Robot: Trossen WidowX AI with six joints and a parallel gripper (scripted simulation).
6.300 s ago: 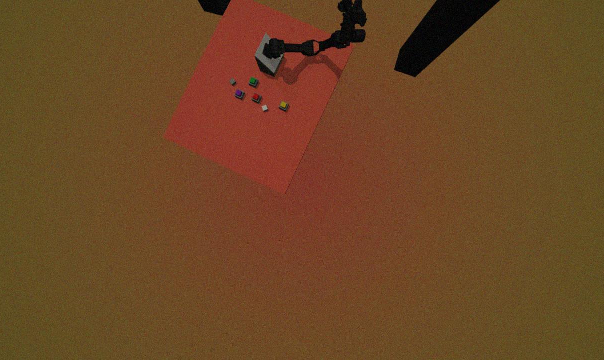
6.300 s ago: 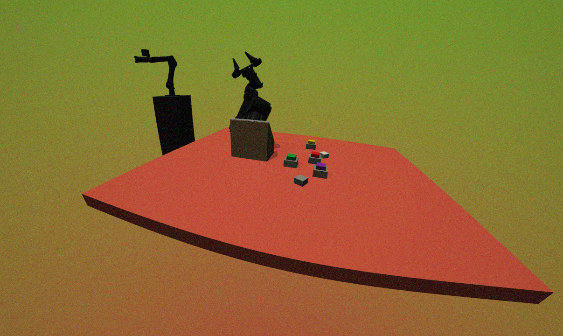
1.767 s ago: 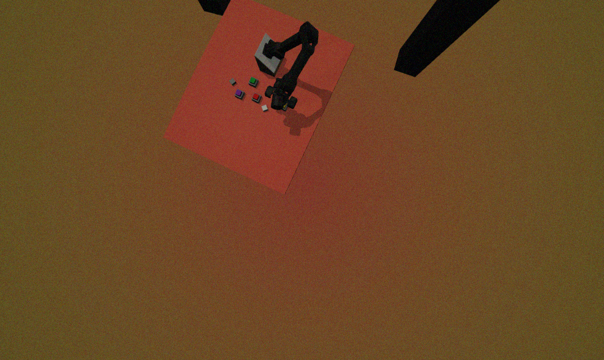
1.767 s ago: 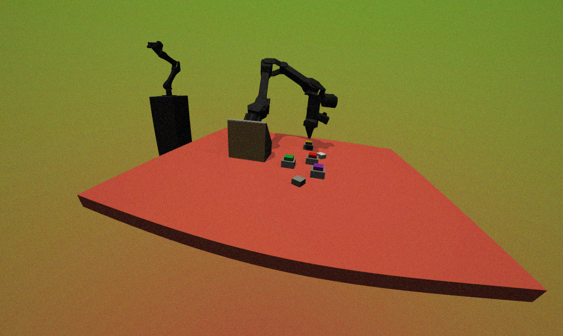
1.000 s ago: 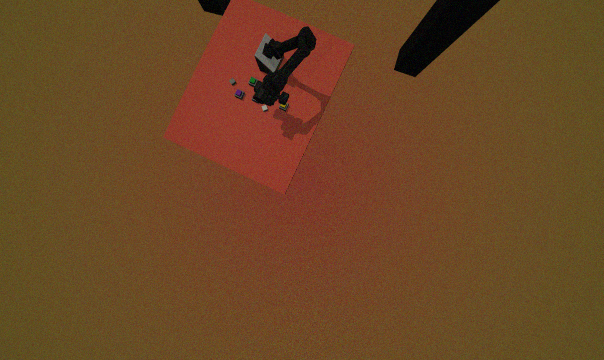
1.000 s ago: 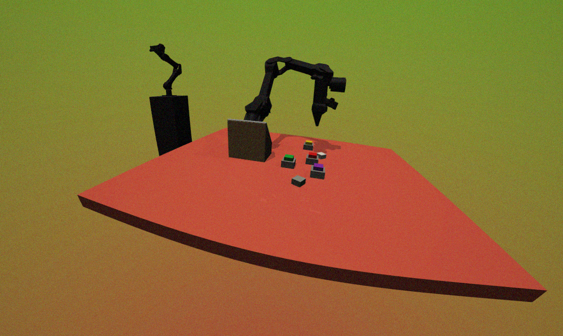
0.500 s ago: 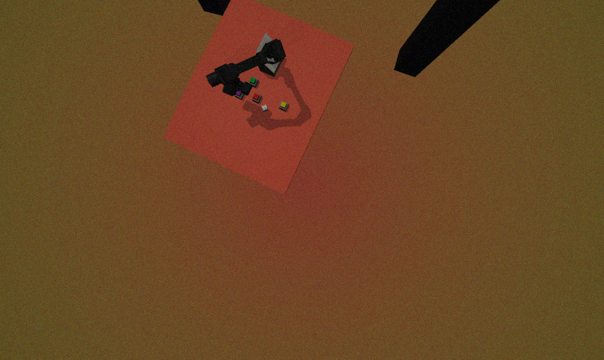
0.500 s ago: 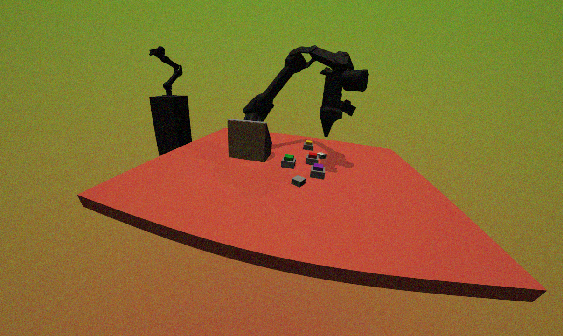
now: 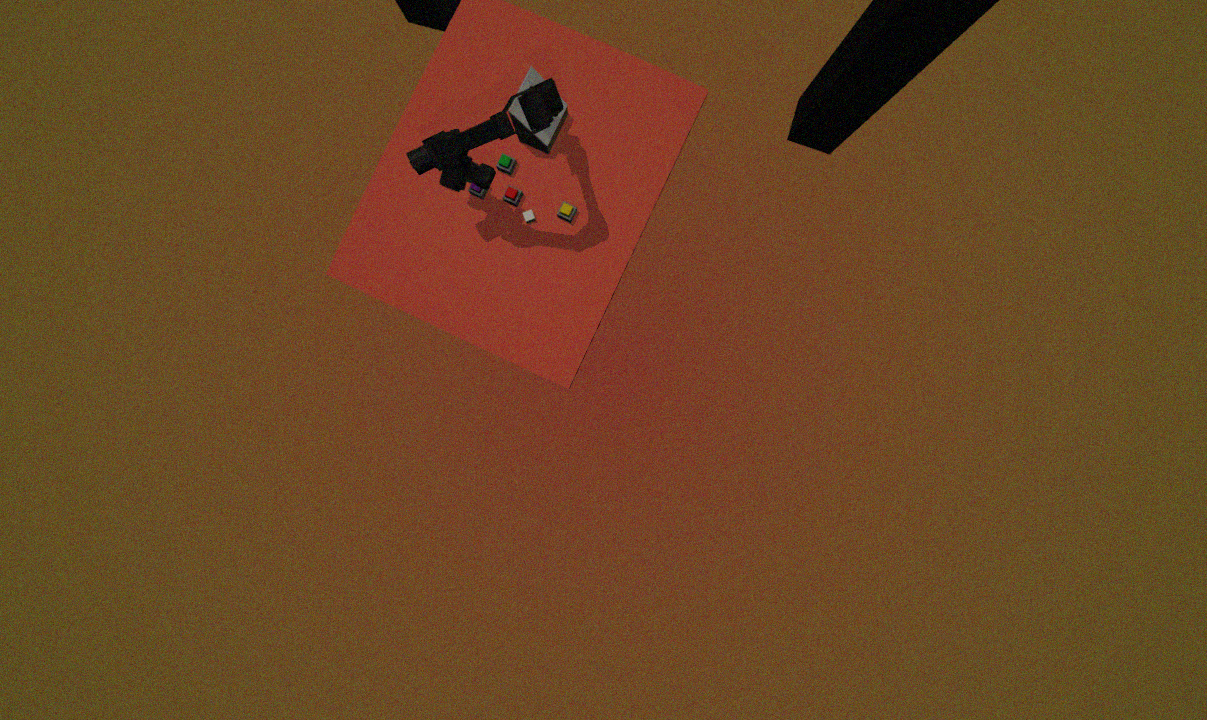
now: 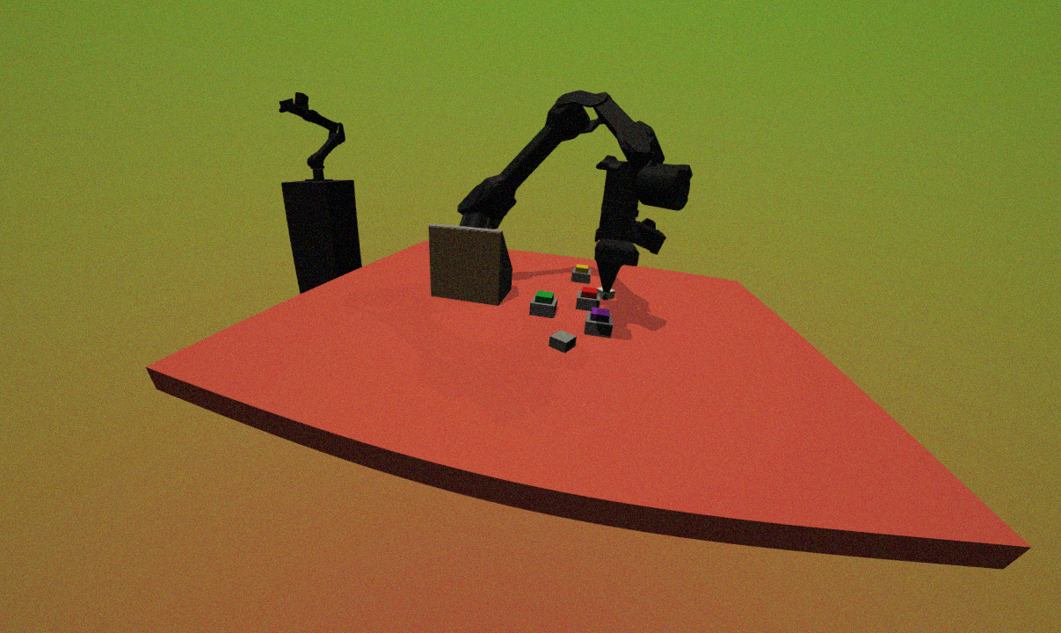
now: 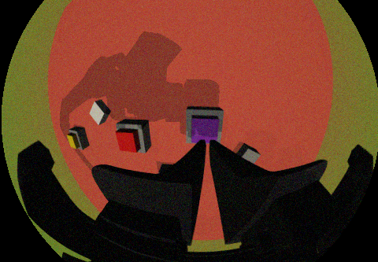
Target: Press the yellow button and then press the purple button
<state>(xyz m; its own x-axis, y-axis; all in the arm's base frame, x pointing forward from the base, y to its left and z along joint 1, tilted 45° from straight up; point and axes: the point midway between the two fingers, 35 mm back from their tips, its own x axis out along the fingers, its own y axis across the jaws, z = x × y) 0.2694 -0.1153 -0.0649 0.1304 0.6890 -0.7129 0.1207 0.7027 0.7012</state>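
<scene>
My gripper tip is now 50 mm above the purple button. From my gripper tip the other things lie so: red button: 110 mm to the left, 50 mm below, 10 mm behind; then green button: 110 mm behind, 60 mm to the left, 50 mm below; then grey block: 70 mm to the right, 70 mm below, 70 mm behind.
</scene>
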